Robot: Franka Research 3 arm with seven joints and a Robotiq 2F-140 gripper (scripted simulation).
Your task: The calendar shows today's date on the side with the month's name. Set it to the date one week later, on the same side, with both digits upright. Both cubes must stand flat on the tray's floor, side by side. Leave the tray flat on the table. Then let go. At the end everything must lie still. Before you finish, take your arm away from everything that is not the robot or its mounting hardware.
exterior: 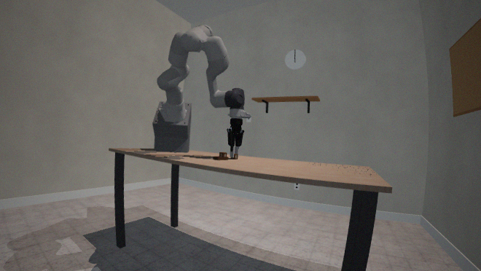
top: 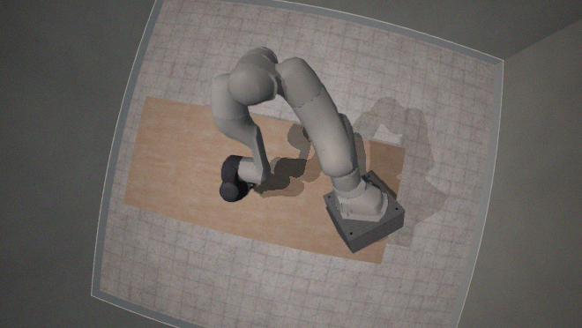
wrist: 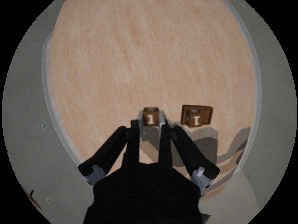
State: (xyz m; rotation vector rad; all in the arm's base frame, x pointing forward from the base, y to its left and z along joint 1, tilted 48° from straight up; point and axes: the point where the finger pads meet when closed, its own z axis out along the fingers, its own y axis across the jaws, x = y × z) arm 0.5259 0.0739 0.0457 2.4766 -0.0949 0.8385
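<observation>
Right now the calendar cube is 3 cm below my hand.
</observation>
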